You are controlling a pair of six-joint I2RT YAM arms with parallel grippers.
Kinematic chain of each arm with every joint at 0, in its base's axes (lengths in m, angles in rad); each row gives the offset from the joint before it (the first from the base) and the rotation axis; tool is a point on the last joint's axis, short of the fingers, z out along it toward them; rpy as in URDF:
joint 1: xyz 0 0 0.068 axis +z
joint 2: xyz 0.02 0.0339 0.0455 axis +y
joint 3: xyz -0.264 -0.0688 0 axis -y
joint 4: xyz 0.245 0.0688 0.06 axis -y
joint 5: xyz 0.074 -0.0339 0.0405 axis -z
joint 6: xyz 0.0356 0 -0.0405 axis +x
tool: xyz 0 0 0 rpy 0 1.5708 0
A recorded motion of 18 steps. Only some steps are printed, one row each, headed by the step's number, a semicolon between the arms.
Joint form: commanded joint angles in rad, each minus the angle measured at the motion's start. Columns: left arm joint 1, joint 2, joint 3, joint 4, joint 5, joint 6; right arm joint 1, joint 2, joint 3, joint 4, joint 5, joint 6.
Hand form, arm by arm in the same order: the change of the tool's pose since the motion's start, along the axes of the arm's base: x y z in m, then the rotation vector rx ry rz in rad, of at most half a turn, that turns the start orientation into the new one. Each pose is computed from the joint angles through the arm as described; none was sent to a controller.
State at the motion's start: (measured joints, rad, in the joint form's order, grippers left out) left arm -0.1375 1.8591 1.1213 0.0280 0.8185 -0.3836; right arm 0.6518 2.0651 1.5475 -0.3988 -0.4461 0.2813
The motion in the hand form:
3: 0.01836 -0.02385 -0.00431 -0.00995 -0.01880 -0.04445; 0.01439 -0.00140 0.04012 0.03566 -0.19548 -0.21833
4: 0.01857 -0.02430 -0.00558 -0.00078 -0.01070 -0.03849; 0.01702 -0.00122 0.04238 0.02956 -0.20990 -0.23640
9: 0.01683 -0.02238 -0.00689 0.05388 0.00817 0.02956; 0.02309 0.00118 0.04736 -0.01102 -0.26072 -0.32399
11: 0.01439 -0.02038 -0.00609 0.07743 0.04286 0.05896; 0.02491 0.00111 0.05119 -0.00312 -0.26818 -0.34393
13: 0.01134 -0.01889 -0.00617 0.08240 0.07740 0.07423; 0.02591 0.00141 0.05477 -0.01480 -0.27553 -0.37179
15: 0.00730 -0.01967 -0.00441 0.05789 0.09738 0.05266; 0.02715 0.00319 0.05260 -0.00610 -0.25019 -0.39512
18: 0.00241 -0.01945 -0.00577 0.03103 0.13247 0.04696; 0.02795 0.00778 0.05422 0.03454 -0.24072 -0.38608
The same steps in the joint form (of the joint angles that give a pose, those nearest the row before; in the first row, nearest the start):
3: -0.0511 0.0843 0.0872 0.0273 -0.0007 -0.0138; -0.0060 -0.0526 0.0294 0.1288 0.2112 0.0975
4: -0.0527 0.0875 0.0905 0.0165 -0.0115 -0.0122; -0.0075 -0.0480 0.0431 0.1273 0.2327 0.0991
9: -0.0542 0.0768 0.0828 -0.0080 -0.0973 -0.0214; -0.0029 -0.0326 0.0816 0.1212 0.3432 0.1175
11: -0.0527 0.0661 0.0843 -0.0523 -0.1296 -0.0306; -0.0044 -0.0326 0.0923 0.1242 0.3556 0.1297
13: -0.0512 0.0569 0.0798 -0.0815 -0.1389 -0.0458; -0.0029 -0.0311 0.1091 0.1090 0.3862 0.1404
15: -0.0527 0.0446 0.0706 -0.0924 -0.1054 -0.0566; -0.0014 -0.0203 0.1184 0.1043 0.3879 0.1757
18: -0.0527 0.0338 0.0507 -0.0925 -0.0791 -0.0858; 0.0032 -0.0127 0.1276 0.1272 0.3604 0.1957

